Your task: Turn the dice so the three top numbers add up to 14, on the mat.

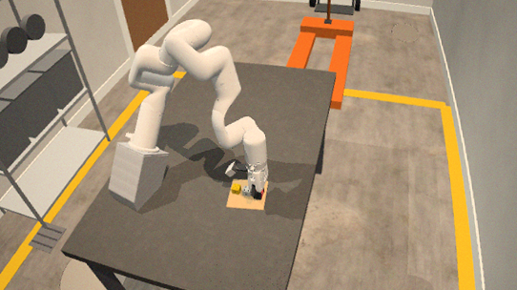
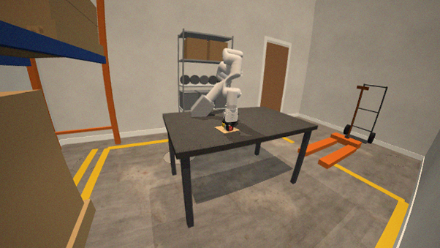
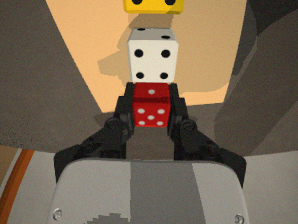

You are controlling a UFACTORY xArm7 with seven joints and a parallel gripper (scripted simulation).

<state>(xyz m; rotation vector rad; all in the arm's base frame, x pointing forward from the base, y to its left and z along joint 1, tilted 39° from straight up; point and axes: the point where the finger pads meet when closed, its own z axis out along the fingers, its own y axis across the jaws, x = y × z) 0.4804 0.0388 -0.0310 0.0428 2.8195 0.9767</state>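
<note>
The red die lies 1 cm below my hand. Also, from my hand: mat 5 cm behind, 3 cm below; yellow die 9 cm behind, 1 cm below; white die 5 cm behind, 1 cm below.
</note>
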